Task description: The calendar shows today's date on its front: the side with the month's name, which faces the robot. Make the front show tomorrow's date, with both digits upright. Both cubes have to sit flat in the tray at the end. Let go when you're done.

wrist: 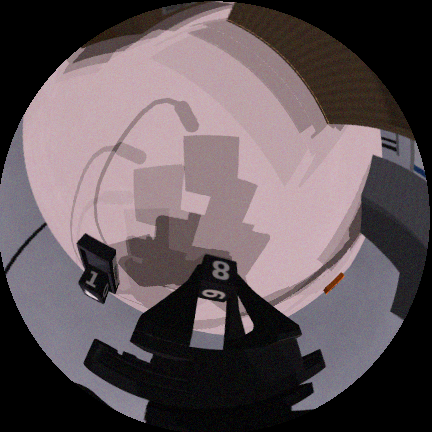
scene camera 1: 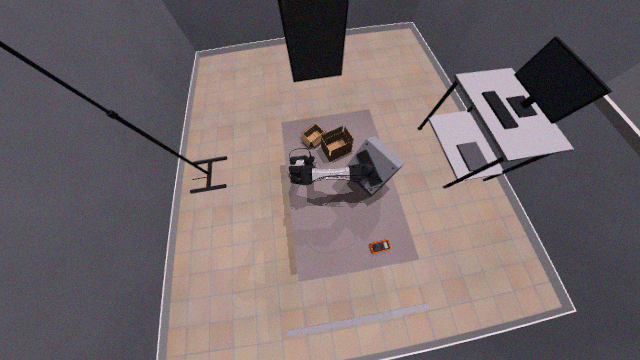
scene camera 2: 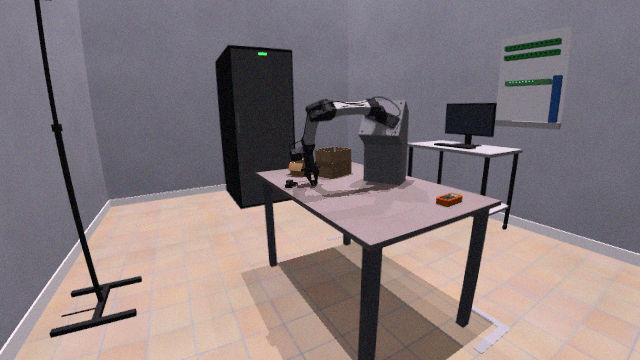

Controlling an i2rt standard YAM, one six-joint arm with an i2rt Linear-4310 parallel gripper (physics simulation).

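The black calendar point(wrist: 99, 255) point(scene camera 2: 291, 184) stands on the table, at the left in the wrist view. A black cube point(wrist: 93, 283) sits at it; one face shows a white 1, and its lower face is too small and bright to read. The other half of the tray does not show clearly. My gripper point(wrist: 215, 272) point(scene camera 2: 313, 182) is shut on a second black cube point(wrist: 220, 269), apart from the calendar and low over the table. The held cube shows an 8 and, on the face beside it, a sideways 6 or 9. The month's name is not readable.
A brown open box point(scene camera 1: 337, 145) point(scene camera 2: 333, 162) and a smaller cardboard box point(scene camera 1: 313, 136) point(scene camera 2: 297, 168) stand near the gripper. The grey arm stand point(scene camera 1: 387, 160) point(scene camera 2: 385, 155) is behind. An orange multimeter point(scene camera 1: 380, 246) point(scene camera 2: 449, 199) lies at the table's far end.
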